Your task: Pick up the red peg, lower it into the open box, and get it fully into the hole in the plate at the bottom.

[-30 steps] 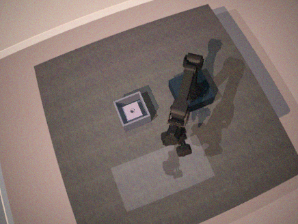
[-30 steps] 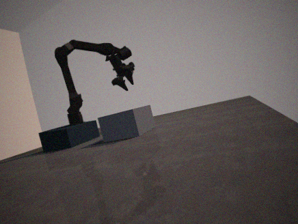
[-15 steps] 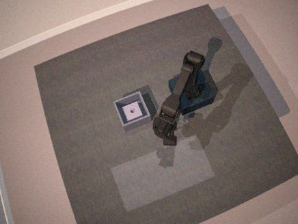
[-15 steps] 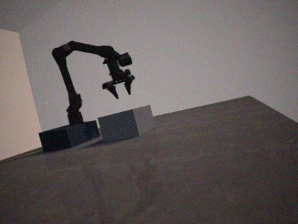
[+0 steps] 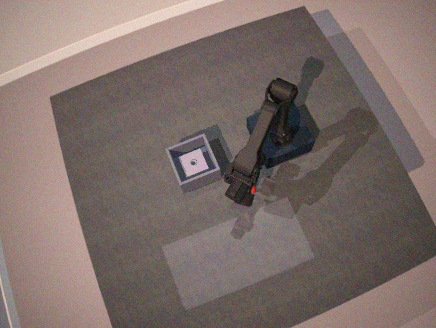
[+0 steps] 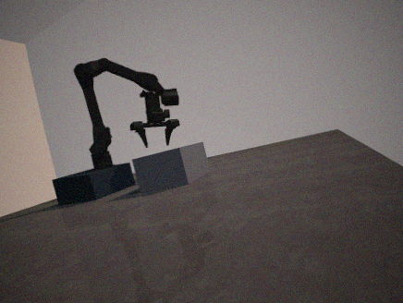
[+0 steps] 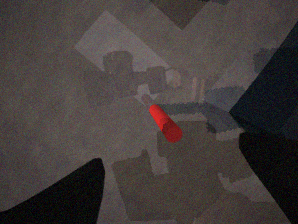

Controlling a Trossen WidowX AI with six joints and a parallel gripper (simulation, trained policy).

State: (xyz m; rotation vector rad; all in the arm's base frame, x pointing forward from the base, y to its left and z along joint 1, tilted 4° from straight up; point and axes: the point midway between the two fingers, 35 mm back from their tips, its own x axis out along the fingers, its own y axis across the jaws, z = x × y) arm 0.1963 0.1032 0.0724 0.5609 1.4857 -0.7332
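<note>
My gripper tip is now 10 mm past the red peg and 80 mm above it. The rest, counted from my gripper tip: grey box (130 mm ahead, 200 mm to the right, 90 mm below).
</note>
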